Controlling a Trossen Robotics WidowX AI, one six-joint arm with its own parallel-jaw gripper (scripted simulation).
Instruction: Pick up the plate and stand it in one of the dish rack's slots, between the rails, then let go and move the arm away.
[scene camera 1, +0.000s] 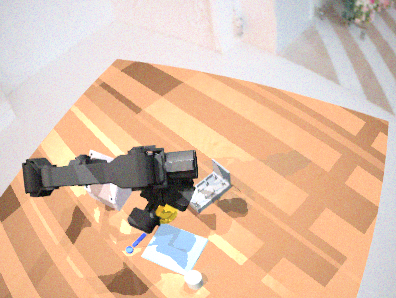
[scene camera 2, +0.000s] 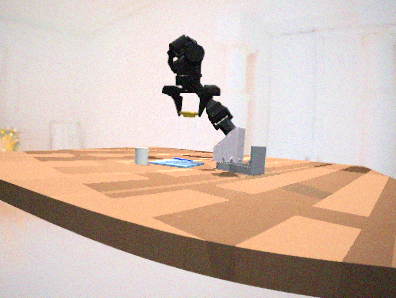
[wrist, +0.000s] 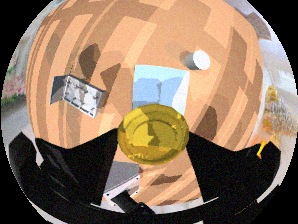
Labels:
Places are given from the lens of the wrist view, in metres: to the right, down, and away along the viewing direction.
gripper (wrist: 153, 134): 0.00, 0.02, 0.10
yellow plate (wrist: 152, 134): 0.00, 0.02, 0.09
grey dish rack (wrist: 85, 97): -0.17, -0.04, 0.23
light blue mat (wrist: 168, 86): 0.04, -0.06, 0.23
The marked spots on the yellow plate and the grey dish rack are 0.23 m apart.

